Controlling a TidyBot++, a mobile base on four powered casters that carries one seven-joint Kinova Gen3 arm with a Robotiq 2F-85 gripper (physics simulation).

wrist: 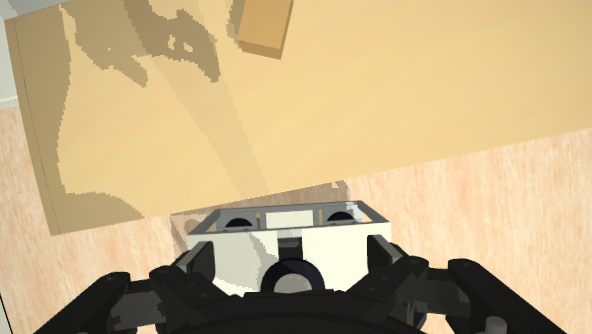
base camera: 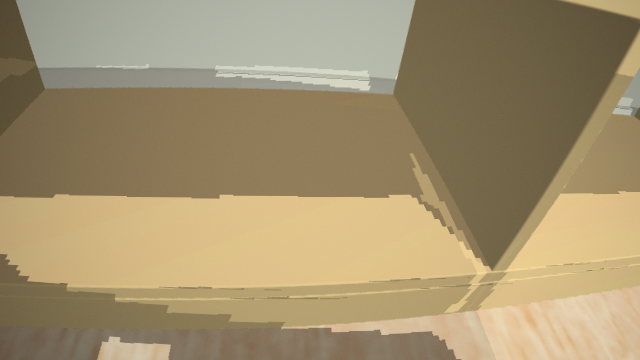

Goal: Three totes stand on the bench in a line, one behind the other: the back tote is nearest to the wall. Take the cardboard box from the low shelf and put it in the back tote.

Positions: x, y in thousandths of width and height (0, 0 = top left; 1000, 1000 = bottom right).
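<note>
A low shelf (base camera: 773, 488) stands in the scene, and the wrist view takes in the shelf (wrist: 215, 352) as well. With it there is the gripper (wrist: 491, 765).
</note>
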